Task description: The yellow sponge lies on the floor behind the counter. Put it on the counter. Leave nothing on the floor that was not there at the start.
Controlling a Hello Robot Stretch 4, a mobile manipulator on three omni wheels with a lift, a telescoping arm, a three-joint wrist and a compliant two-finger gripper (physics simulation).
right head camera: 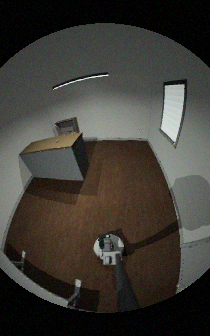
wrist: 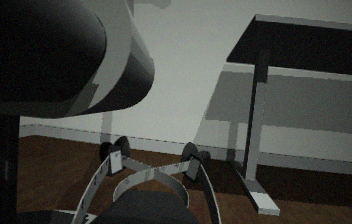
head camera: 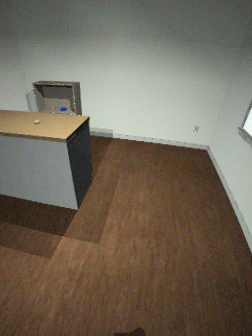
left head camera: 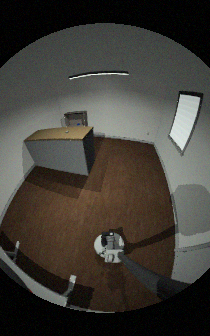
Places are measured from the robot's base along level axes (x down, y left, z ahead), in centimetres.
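Pixels of known places: gripper, fingertip midpoint: [right head camera: 102,258] [wrist: 156,151] [left head camera: 102,255].
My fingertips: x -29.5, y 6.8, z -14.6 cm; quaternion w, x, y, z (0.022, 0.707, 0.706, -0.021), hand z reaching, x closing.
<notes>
Behind a point stands the place of what it marks.
The counter [head camera: 35,162] @(z 140.5, x -58.2, y 90.2 cm) [left head camera: 60,156] @(z 142.9, x -43.9, y 110.0 cm) [right head camera: 54,166] @(z 143.1, x -41.0, y 112.1 cm) has a wooden top and pale grey front, with a dark end panel; it stands at the left of the head view. The floor behind it is hidden, and the yellow sponge does not show in these views. A small light object [head camera: 37,122] @(z 165.8, x -89.9, y 92.7 cm) [left head camera: 67,132] @(z 166.6, x -89.6, y 94.1 cm) lies on the counter top. My gripper [wrist: 156,151] @(z -14.6, x -29.6, y 6.8 cm) is open in the wrist view, its two fingertips well apart with nothing between them. It is far from the counter.
An open cabinet [head camera: 76,95] @(z 319.0, x -83.0, y 97.6 cm) with a blue object [head camera: 63,109] @(z 324.8, x -54.6, y 127.6 cm) stands behind the counter by the far wall. A table [wrist: 295,49] @(z -91.8, x -66.8, y 63.5 cm) with a metal leg [wrist: 253,130] @(z -97.3, x -25.5, y 49.2 cm) shows in the wrist view. A window [left head camera: 186,122] @(z 161.5, x -138.0, y -144.0 cm) is on the right wall.
</notes>
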